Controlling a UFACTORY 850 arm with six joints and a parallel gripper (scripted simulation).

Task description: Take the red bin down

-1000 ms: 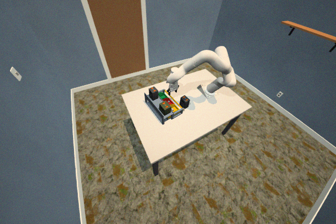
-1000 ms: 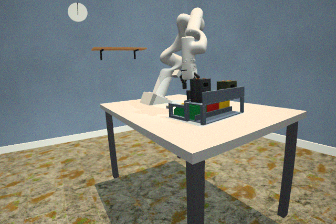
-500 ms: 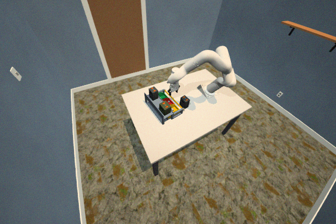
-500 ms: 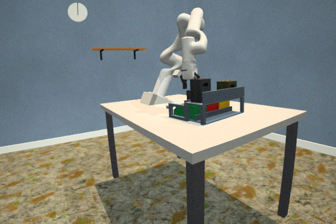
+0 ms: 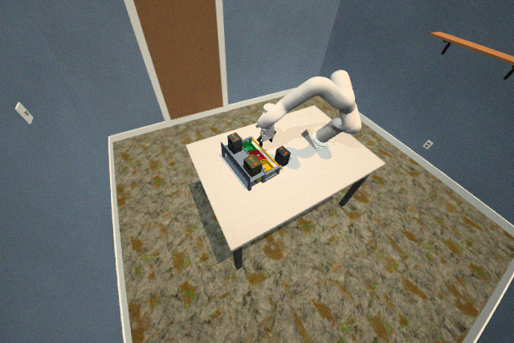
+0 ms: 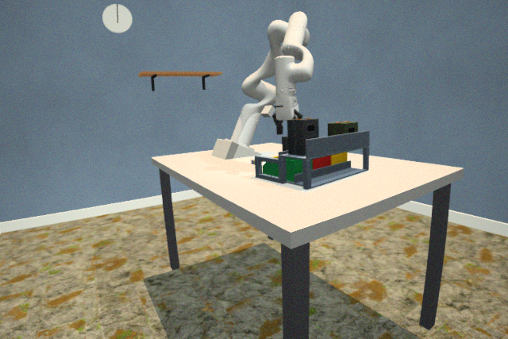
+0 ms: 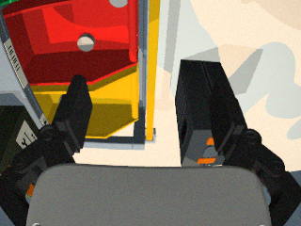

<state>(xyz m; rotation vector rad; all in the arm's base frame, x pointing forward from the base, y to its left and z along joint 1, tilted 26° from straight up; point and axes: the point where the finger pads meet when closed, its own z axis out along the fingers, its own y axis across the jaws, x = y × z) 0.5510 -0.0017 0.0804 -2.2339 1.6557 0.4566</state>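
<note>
The thin yellow rod is 10 cm below my hand. Also, from my hand: green bin: 13 cm ahead, 12 cm below, 8 cm to the right; black box: 11 cm behind, 9 cm to the left, 9 cm below; red bin: 12 cm below, 10 cm ahead, 3 cm to the left.
</note>
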